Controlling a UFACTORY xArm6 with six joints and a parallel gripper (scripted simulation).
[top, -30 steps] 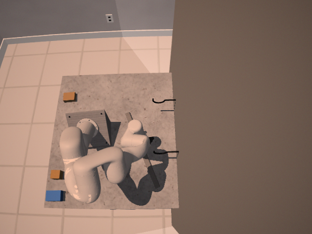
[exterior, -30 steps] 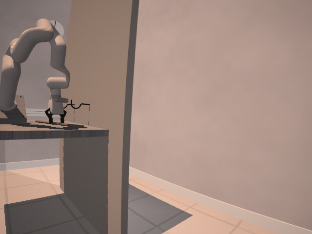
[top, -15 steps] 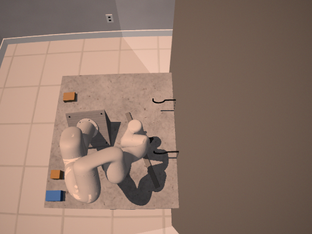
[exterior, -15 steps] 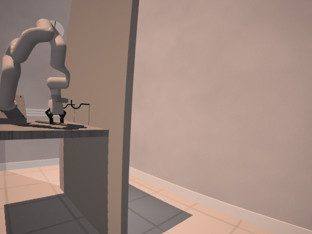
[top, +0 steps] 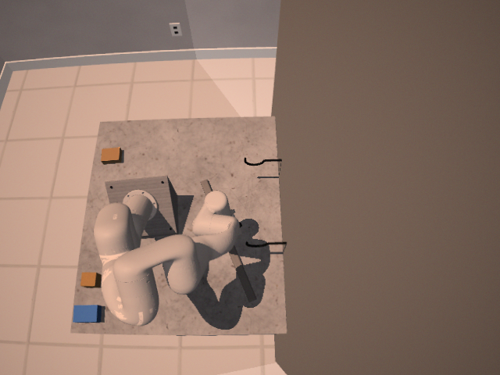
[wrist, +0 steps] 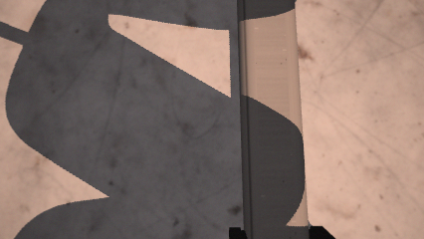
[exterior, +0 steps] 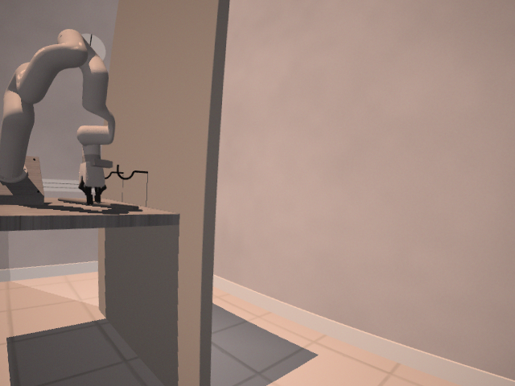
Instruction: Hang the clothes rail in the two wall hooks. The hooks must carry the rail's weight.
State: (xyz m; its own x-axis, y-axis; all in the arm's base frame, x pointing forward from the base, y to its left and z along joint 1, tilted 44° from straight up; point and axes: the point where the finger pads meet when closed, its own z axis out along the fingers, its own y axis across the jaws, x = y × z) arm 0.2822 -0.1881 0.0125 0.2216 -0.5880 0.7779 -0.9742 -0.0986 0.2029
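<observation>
My hand is 1 cm above the clothes rail. Also, from my hand: orange cube 53 cm behind, 8 cm to the right; then blue block 55 cm behind, 20 cm to the right; then tall wall panel 40 cm above, 25 cm ahead, 6 cm to the left.
</observation>
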